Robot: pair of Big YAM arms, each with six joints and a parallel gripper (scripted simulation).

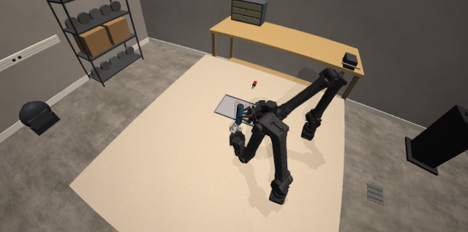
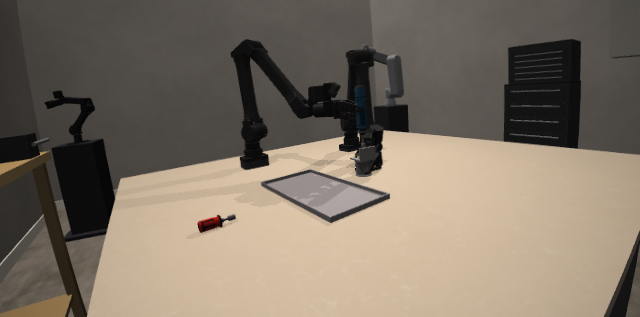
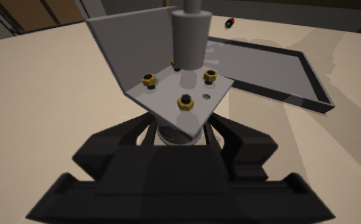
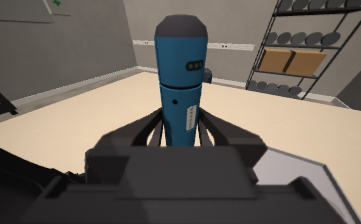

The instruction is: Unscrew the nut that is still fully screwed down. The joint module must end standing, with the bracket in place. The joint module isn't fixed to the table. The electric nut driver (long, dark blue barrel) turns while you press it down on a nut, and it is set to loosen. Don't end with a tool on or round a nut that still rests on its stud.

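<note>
My left hand is 1 cm below the joint module. Round my left hand: red-handled tool: 55 cm to the right, 17 cm ahead, 1 cm below; then bracket: 5 cm above; then grey tray: 22 cm to the right, 7 cm ahead, 2 cm below.
</note>
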